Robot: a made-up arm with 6 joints. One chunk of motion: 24 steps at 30 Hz.
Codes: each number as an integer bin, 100 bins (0 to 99) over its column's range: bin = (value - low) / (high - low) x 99, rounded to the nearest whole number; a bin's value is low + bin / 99 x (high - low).
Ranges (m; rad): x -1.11..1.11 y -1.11..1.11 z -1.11..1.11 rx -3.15..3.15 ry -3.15..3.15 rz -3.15..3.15
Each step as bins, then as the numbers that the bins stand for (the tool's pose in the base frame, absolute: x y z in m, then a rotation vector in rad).
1 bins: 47 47 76 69 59 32
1 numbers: -0.0561 -0.0561 0.5942 1.2409 0.6045 -1.1136
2 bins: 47 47 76 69 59 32
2 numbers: -0.0561 -0.0561 0.5942 1.2409 0.6045 -1.1136
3 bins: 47 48 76 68 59 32
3 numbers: -0.0561 -0.0336 0.5942 1.1773 0.6045 -1.1136
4 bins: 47 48 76 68 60 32
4 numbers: -0.0561 -0.0336 0.5942 1.1773 0.6682 -1.1136
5 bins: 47 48 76 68 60 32
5 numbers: -0.0561 -0.0336 0.5942 1.1773 0.6682 -1.1136
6 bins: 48 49 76 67 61 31
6 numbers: -0.0336 -0.0112 0.5942 1.1136 0.7318 -1.1773
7 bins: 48 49 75 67 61 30
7 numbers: -0.0336 -0.0112 0.5718 1.1136 0.7318 -1.2409
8 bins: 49 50 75 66 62 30
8 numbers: -0.0112 0.0112 0.5718 1.0500 0.7955 -1.2409
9 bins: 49 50 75 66 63 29
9 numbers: -0.0112 0.0112 0.5718 1.0500 0.8591 -1.3045
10 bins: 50 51 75 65 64 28
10 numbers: 0.0112 0.0336 0.5718 0.9864 0.9227 -1.3682
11 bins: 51 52 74 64 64 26
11 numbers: 0.0336 0.0561 0.5494 0.9227 0.9227 -1.4955
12 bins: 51 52 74 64 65 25
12 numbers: 0.0336 0.0561 0.5494 0.9227 0.9864 -1.5591
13 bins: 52 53 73 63 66 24
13 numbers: 0.0561 0.0785 0.5270 0.8591 1.0500 -1.6227
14 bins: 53 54 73 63 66 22
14 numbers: 0.0785 0.1009 0.5270 0.8591 1.0500 -1.7500
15 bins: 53 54 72 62 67 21
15 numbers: 0.0785 0.1009 0.5045 0.7955 1.1136 -1.8136
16 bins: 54 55 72 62 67 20
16 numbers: 0.1009 0.1233 0.5045 0.7955 1.1136 -1.8773
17 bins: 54 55 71 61 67 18
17 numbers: 0.1009 0.1233 0.4821 0.7318 1.1136 -2.0045
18 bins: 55 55 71 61 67 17
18 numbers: 0.1233 0.1233 0.4821 0.7318 1.1136 -2.0682
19 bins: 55 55 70 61 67 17
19 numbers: 0.1233 0.1233 0.4597 0.7318 1.1136 -2.0682
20 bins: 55 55 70 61 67 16
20 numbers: 0.1233 0.1233 0.4597 0.7318 1.1136 -2.1318
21 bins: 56 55 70 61 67 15
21 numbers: 0.1458 0.1233 0.4597 0.7318 1.1136 -2.1955
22 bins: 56 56 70 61 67 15
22 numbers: 0.1458 0.1458 0.4597 0.7318 1.1136 -2.1955
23 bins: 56 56 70 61 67 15
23 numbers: 0.1458 0.1458 0.4597 0.7318 1.1136 -2.1955
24 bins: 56 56 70 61 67 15
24 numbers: 0.1458 0.1458 0.4597 0.7318 1.1136 -2.1955
